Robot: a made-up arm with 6 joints.
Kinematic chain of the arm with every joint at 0, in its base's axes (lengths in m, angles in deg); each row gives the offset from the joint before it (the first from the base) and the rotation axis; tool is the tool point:
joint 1: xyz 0 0 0.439 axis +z
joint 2: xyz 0 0 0 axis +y
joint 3: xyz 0 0 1.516 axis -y
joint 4: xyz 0 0 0 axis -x
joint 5: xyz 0.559 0 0 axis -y
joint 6: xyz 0 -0.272 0 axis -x
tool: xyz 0 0 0
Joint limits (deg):
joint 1: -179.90..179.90
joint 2: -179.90..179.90
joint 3: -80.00..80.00
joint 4: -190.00..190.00
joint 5: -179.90..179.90
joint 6: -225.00..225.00
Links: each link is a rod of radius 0.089 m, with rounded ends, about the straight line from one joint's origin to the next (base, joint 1, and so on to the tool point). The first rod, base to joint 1, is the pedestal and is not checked.
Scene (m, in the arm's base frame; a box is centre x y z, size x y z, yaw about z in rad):
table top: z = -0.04
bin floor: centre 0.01 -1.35 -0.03 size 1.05 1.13 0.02 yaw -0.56
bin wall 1: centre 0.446 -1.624 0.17 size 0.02 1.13 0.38 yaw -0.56
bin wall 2: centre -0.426 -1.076 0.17 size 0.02 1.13 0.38 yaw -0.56
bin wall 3: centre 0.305 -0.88 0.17 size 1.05 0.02 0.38 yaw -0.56
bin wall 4: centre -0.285 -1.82 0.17 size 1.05 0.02 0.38 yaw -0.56
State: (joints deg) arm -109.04 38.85 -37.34 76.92 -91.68 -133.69
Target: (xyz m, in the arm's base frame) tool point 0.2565 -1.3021 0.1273
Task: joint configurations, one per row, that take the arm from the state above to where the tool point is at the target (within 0.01 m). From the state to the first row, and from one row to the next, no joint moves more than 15 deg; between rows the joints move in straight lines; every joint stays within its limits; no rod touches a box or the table.
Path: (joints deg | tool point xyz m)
1: -98.52 52.25 -42.17 79.04 -91.68 -133.69 | -0.2618 -1.3985 0.7892
2: -88.00 65.66 -47.00 81.17 -91.68 -133.69 | 0.0076 -1.4145 0.4444
3: -77.48 79.06 -51.83 83.29 -91.68 -133.69 | 0.2566 -1.3021 0.1273

